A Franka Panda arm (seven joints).
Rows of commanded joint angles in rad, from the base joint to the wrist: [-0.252 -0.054 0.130 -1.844 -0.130 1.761 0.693]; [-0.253 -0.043 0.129 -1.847 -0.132 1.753 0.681]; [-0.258 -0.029 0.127 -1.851 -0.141 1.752 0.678]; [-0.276 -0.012 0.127 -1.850 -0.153 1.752 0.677]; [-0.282 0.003 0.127 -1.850 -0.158 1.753 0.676]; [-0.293 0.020 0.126 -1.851 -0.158 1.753 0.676]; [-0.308 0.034 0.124 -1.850 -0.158 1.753 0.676]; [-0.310 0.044 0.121 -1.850 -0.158 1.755 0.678]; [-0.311 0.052 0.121 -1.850 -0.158 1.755 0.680]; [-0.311 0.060 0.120 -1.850 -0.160 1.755 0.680]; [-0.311 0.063 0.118 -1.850 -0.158 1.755 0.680]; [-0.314 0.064 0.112 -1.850 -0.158 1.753 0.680]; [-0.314 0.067 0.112 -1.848 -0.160 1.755 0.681]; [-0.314 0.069 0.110 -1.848 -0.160 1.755 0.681]
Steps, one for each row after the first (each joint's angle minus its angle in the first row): [-0.001 0.011 -0.001 -0.003 -0.002 -0.008 -0.012]; [-0.006 0.025 -0.003 -0.007 -0.011 -0.009 -0.015]; [-0.024 0.042 -0.003 -0.006 -0.023 -0.009 -0.016]; [-0.030 0.057 -0.003 -0.006 -0.028 -0.008 -0.017]; [-0.041 0.074 -0.004 -0.007 -0.028 -0.008 -0.017]; [-0.056 0.088 -0.006 -0.006 -0.028 -0.008 -0.017]; [-0.058 0.098 -0.009 -0.006 -0.028 -0.006 -0.015]; [-0.059 0.106 -0.009 -0.006 -0.028 -0.006 -0.013]; [-0.059 0.114 -0.010 -0.006 -0.030 -0.006 -0.013]; [-0.059 0.117 -0.012 -0.006 -0.028 -0.006 -0.013]; [-0.062 0.118 -0.018 -0.006 -0.028 -0.008 -0.013]; [-0.062 0.121 -0.018 -0.004 -0.030 -0.006 -0.012]; [-0.062 0.123 -0.020 -0.004 -0.030 -0.006 -0.012]
